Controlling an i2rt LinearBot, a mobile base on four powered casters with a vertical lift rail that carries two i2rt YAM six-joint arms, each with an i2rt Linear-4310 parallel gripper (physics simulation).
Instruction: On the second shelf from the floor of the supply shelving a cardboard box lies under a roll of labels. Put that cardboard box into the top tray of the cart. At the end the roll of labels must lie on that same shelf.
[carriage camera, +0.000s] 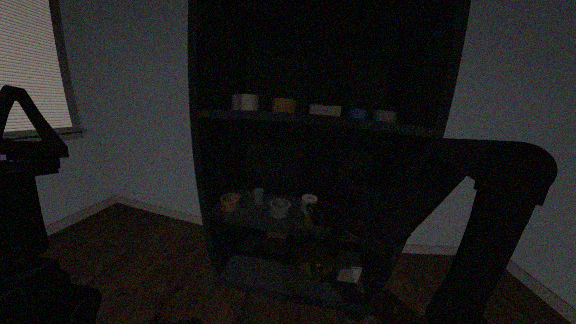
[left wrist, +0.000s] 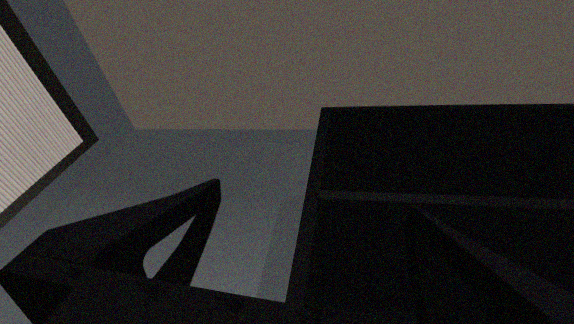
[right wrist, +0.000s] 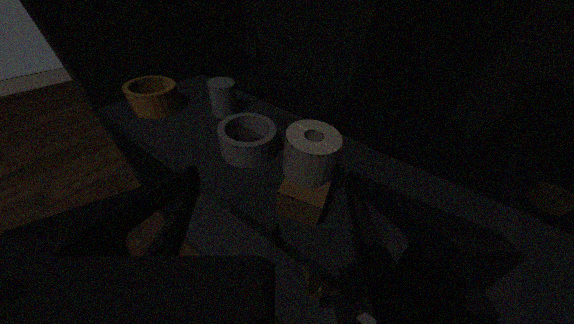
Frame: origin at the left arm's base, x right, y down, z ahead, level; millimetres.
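Seen in the pictures: left gripper, between the fingertips: (left wrist: 312, 202); right gripper, between the fingertips: (carriage camera: 317, 202) (right wrist: 274, 175).
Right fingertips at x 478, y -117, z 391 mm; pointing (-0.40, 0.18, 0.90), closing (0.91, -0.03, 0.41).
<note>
A point is followed by its place in that frame.
The white roll of labels (carriage camera: 309, 198) {x 478, y -55, z 528 mm} (right wrist: 310, 162) {x 484, y -52, z 482 mm} stands upright on the small brown cardboard box (carriage camera: 307, 219) {x 465, y 8, z 461 mm} (right wrist: 302, 206) {x 491, y 7, z 461 mm}, on the second shelf (carriage camera: 250, 218) {x 220, y 45, z 504 mm} (right wrist: 162, 142) {x 206, y 45, z 503 mm} of the dark supply shelving. The box's near part shows below the roll in the right wrist view. My right gripper (right wrist: 274, 175) {x 478, y -117, z 391 mm} is open and empty, its dark fingers to either side of the roll and box in that picture, nearer the camera; its fingers are hard to make out in the carriage view. My left gripper (left wrist: 312, 202) {x -8, y -432, z 53 mm} is open and empty, raised away from the shelf. The cart does not show.
Left of the roll stand a grey bowl (carriage camera: 279, 210) {x 348, y 1, z 512 mm} (right wrist: 245, 156) {x 373, y 17, z 517 mm}, a grey cylinder (carriage camera: 258, 196) {x 242, y -4, z 619 mm} (right wrist: 221, 100) {x 255, y 1, z 623 mm} and an orange bowl (carriage camera: 230, 202) {x 121, y -5, z 547 mm} (right wrist: 152, 107) {x 139, y 19, z 555 mm}. A higher shelf (carriage camera: 300, 121) {x 399, y -385, z 444 mm} holds several items. A white box (carriage camera: 350, 274) {x 774, y 432, z 498 mm} lies on the bottom shelf (carriage camera: 270, 272) {x 313, y 502, z 573 mm}.
</note>
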